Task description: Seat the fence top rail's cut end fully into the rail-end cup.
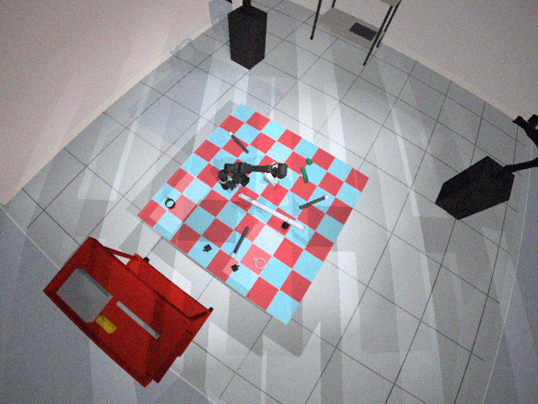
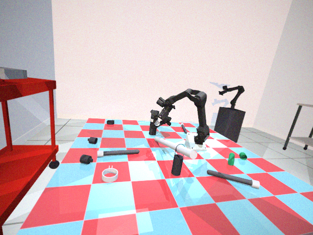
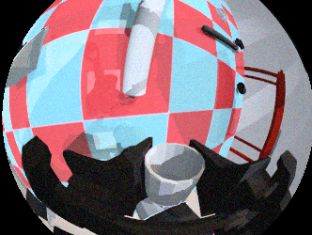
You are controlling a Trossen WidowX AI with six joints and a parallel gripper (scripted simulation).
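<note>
Now: gripper tip 2 cm past the rail-end cup, 3 cm to the left of it and 3 cm below it. From my gripper tip the other things lie so: shorter dark post: 4 cm behind, 44 cm to the left, 1 cm above.
</note>
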